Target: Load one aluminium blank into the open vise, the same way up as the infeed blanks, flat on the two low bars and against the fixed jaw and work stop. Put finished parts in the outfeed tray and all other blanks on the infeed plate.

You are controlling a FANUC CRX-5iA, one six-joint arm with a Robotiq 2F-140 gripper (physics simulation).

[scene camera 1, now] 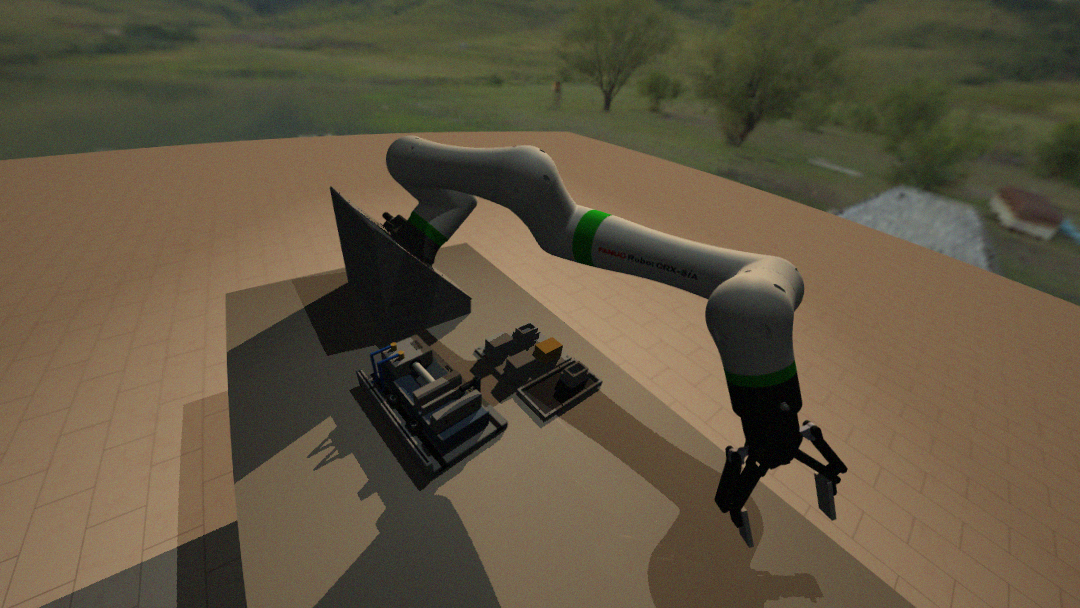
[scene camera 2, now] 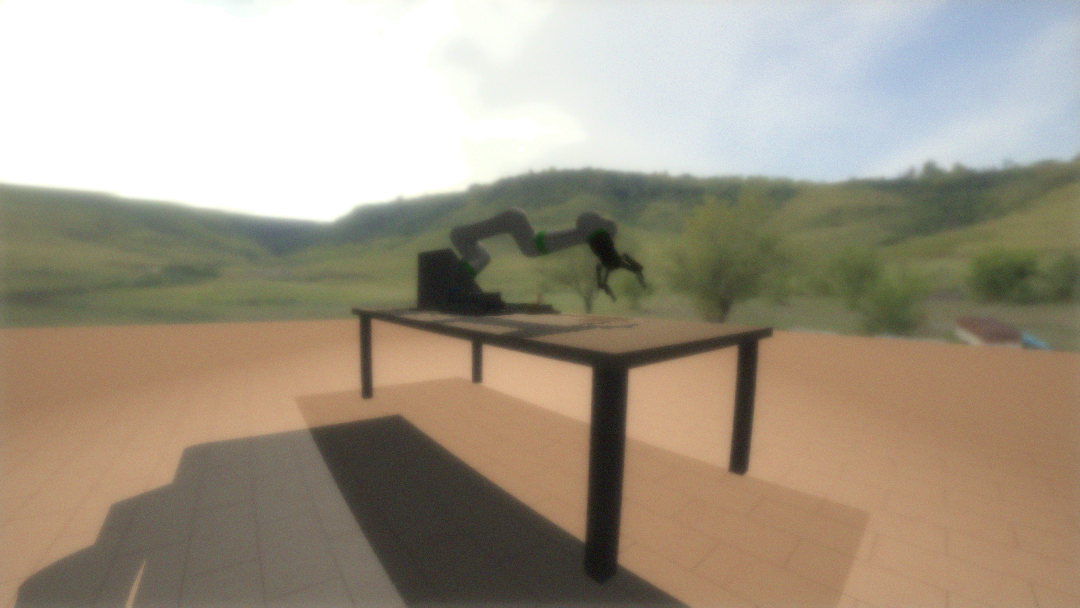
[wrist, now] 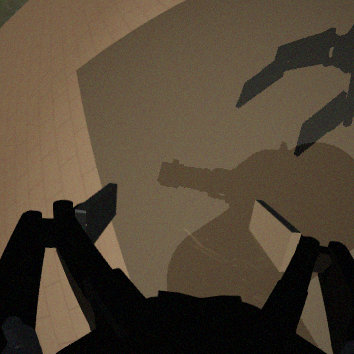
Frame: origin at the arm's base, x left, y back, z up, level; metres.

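Seen in the pictures: gripper, between the fingertips: (scene camera 1: 787, 527) (scene camera 2: 630, 294) (wrist: 185, 207); arm's base, origin of its link: (scene camera 1: 411, 249) (scene camera 2: 457, 279).
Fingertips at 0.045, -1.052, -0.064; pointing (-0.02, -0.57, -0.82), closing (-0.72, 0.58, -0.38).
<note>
Pixels of each thing's middle, then the offset from my fingertips to it, as dx, dy, dz. "spot": a spot on its surface instead. Level surfaces: height alone.
- vise, middle of its body: (scene camera 1: 428, 390) (scene camera 2: 475, 302) -0.239, +0.643, -0.048
- infeed plate, a spot on its surface: (scene camera 1: 479, 354) spot: -0.055, +0.707, -0.093
- nearer, middle of its body: (scene camera 1: 520, 364) (scene camera 2: 518, 307) -0.012, +0.598, -0.072
- orange block, middle of its body: (scene camera 1: 548, 350) (scene camera 2: 532, 306) +0.079, +0.591, -0.072
- dark block with a hollow top, middle of its body: (scene camera 1: 526, 332) +0.085, +0.680, -0.072
- outfeed tray, a spot on its surface: (scene camera 1: 572, 402) spot: +0.011, +0.445, -0.095
- hollow-topped grey block, middle of its body: (scene camera 1: 575, 373) (scene camera 2: 546, 308) +0.070, +0.491, -0.074
- table, height of its surface: dz -0.098
My gripper (scene camera 1: 786, 513) (scene camera 2: 625, 287) (wrist: 185, 207) is open and empty, high above the table's near right part, far from the vise and blocks. The vise (scene camera 1: 455, 407) stands left of the blocks; shadow hides whether anything lies between its jaws. On and around the infeed plate (scene camera 1: 479, 354) stand two grey blocks, one further back (scene camera 1: 498, 345) and one nearer (scene camera 1: 518, 364), an orange block (scene camera 1: 547, 348) and a dark block with a hollow top (scene camera 1: 526, 331). The outfeed tray (scene camera 1: 572, 402) holds another hollow-topped grey block (scene camera 1: 575, 373). These parts are too blurred to tell apart in scene camera 2.
A dark upright panel (scene camera 1: 393, 279) (scene camera 2: 438, 279) stands by the arm's base. Blue hoses with orange fittings (scene camera 1: 393, 347) rise at the vise's back left. The table (scene camera 1: 559, 521) (scene camera 2: 680, 332) (wrist: 150, 100) carries shadows of the arm and gripper.
</note>
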